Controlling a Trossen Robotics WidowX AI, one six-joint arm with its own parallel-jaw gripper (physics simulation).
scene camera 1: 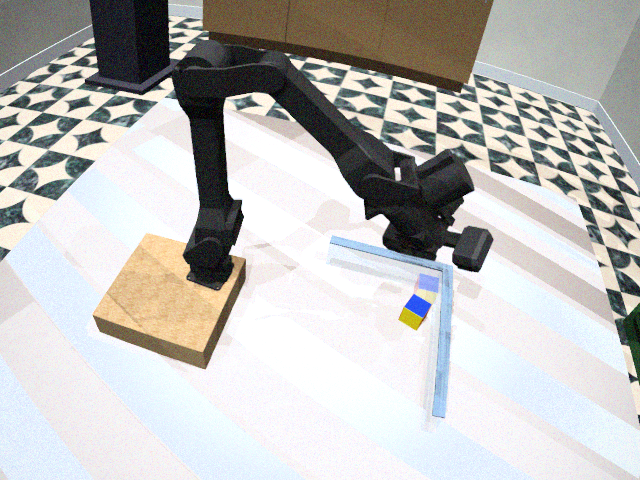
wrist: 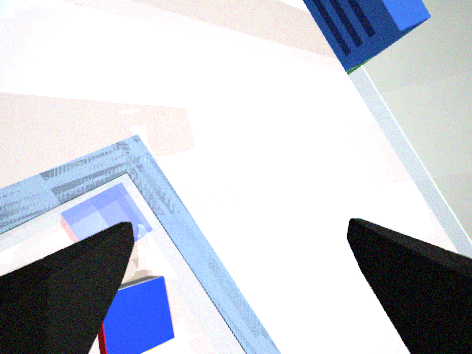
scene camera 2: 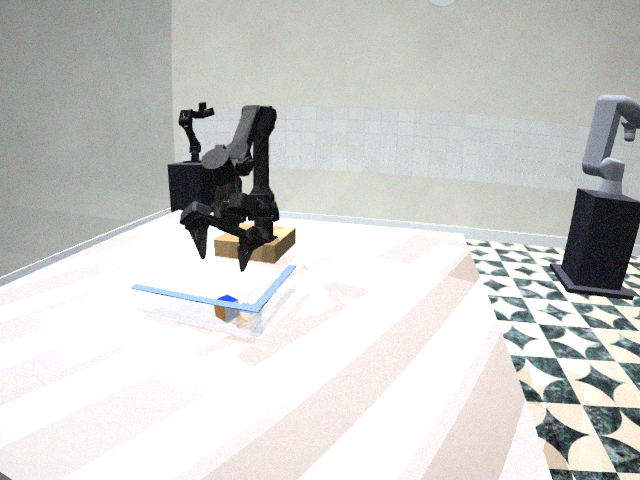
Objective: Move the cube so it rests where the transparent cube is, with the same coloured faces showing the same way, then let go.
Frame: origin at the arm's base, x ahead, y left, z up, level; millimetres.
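Where they show: gripper, between the fingertips: [scene camera 1: 456,264] [wrist: 242,229] [scene camera 2: 223,265]; arm's base, origin of its link: [scene camera 1: 210,272].
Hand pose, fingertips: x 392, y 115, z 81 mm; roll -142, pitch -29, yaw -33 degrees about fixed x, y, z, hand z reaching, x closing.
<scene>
Things, the pixels of their centre, and the offset from my fingertips.
- solid cube, middle of its body: [wrist: 132,314] [scene camera 1: 415,312] [scene camera 2: 226,308] 27 mm right, 35 mm back, 118 mm down
- transparent cube, middle of its body: [wrist: 106,226] [scene camera 1: 425,289] 35 mm left, 24 mm back, 118 mm down
The solid cube [scene camera 1: 416,308] [scene camera 2: 226,308] [wrist: 142,317] rests on the table with blue up; in scene camera 1 a yellow face points toward the camera, and in the wrist view a red edge shows on its left. The transparent cube [scene camera 1: 428,282] [scene camera 2: 245,320] [wrist: 102,207] is beside it, nearer the wall corner, also blue on top, with pale yellow and red sides. The two look slightly turned against each other. My gripper [scene camera 2: 222,263] [wrist: 242,229] is open and empty, above the table and higher than both cubes. Its left finger partly covers both in the wrist view. Its fingertips are hidden in scene camera 1.
An L-shaped clear wall with a blue rim [scene camera 1: 443,356] [scene camera 2: 180,296] [wrist: 210,272] bounds two sides around the cubes. The arm stands on a wooden block [scene camera 1: 165,299] [scene camera 2: 263,254]. A blue object [wrist: 345,30] shows beyond the table edge in the wrist view.
</scene>
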